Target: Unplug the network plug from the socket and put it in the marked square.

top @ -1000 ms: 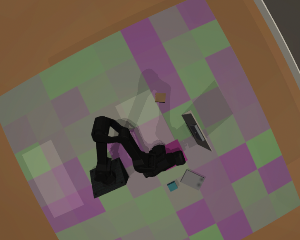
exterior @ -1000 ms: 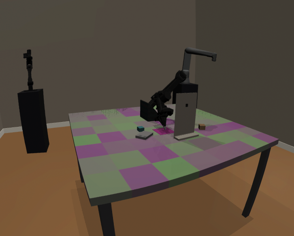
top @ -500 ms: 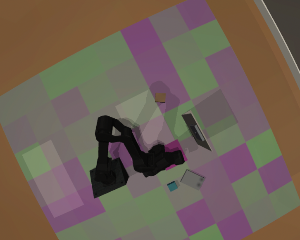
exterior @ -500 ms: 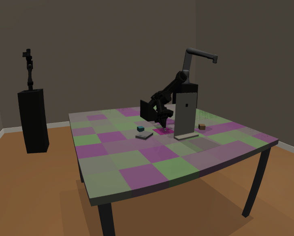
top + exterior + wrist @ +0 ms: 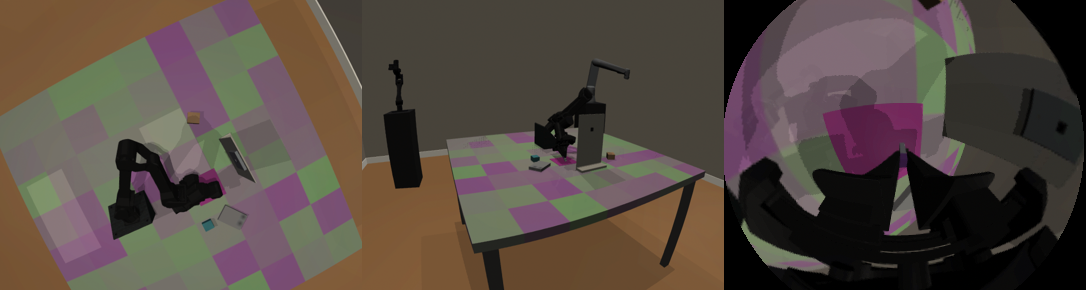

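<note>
Right now my gripper tip is 1 cm past the magenta marked square and 2 cm above it. From my gripper tip the other things lie so: upright panel 13 cm ahead, 9 cm to the left, 11 cm above; then flat grey plate 5 cm ahead, 16 cm to the right, 1 cm below; then teal cube 6 cm behind, 15 cm to the right, 1 cm below.
</note>
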